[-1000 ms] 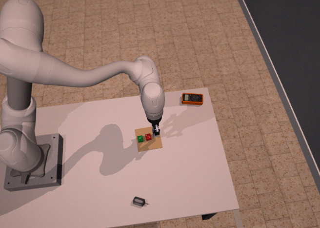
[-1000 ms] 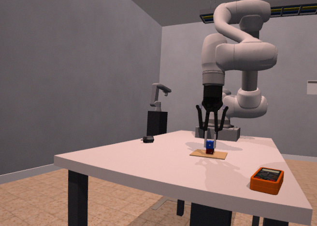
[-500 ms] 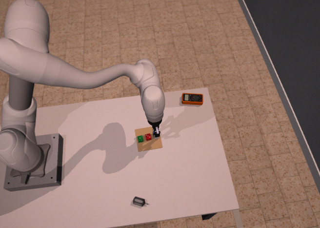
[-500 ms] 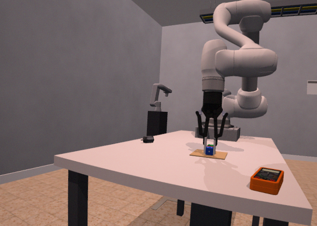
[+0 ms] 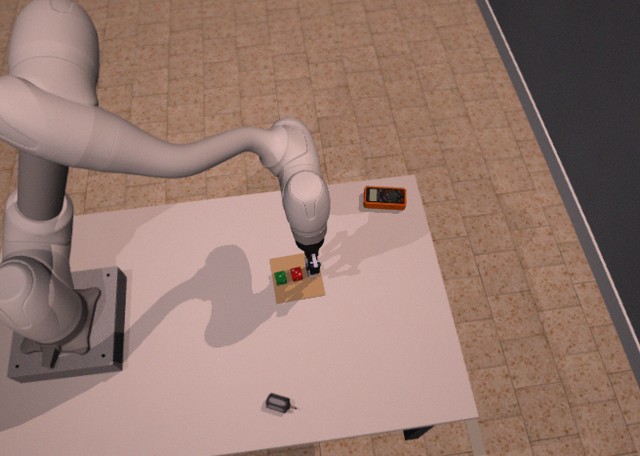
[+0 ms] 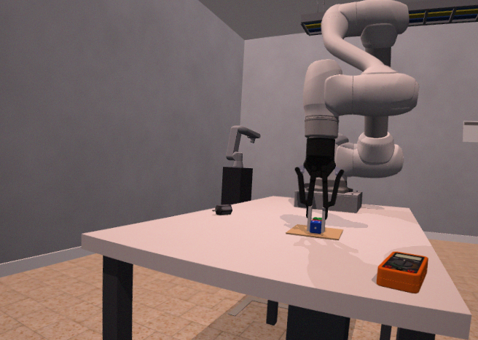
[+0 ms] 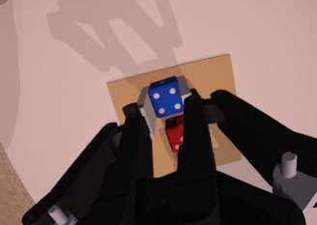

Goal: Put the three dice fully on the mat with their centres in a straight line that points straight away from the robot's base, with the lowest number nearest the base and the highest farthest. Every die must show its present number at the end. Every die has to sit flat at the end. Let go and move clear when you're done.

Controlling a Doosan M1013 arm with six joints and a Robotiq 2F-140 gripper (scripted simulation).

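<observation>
The blue die is 20 mm below my hand. Round my hand: red die 40 mm behind, 30 mm below, 10 mm to the right; green die 90 mm behind, 30 mm to the right, 30 mm below; tan mat 40 mm below, 40 mm behind, 10 mm to the right.
</observation>
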